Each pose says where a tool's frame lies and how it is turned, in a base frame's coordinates. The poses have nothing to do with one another.
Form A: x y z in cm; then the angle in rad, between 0 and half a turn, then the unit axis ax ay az.
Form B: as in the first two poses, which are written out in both.
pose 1, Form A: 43.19 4.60 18.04 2.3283 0.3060 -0.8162 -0.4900
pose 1, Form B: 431.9 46.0 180.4 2.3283 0.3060 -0.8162 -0.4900
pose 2, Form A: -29.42 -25.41 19.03 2.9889 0.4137 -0.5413 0.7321
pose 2, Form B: -294.2 -254.1 190.3 2.9889 0.4137 -0.5413 0.7321
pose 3, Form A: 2.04 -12.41 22.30 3.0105 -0.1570 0.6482 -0.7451
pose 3, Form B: 20.4 -124.1 223.0 3.0105 -0.1570 0.6482 -0.7451
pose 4, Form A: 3.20 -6.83 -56.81 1.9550 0.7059 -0.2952 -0.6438
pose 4, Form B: 32.0 -68.3 -568.1 1.9550 0.7059 -0.2952 -0.6438
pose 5, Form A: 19.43 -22.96 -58.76 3.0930 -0.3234 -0.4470 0.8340
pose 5, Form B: 194.3 -229.6 -587.6 3.0930 -0.3234 -0.4470 0.8340
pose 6, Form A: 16.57 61.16 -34.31 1.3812 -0.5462 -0.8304 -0.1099
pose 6, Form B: 165.7 611.6 -343.1 1.3812 -0.5462 -0.8304 -0.1099
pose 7, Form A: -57.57 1.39 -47.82 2.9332 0.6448 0.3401 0.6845
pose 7, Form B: -575.7 13.9 -478.2 2.9332 0.6448 0.3401 0.6845
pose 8, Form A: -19.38 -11.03 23.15 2.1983 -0.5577 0.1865 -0.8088
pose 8, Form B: -193.8 -110.3 231.5 2.1983 -0.5577 0.1865 -0.8088
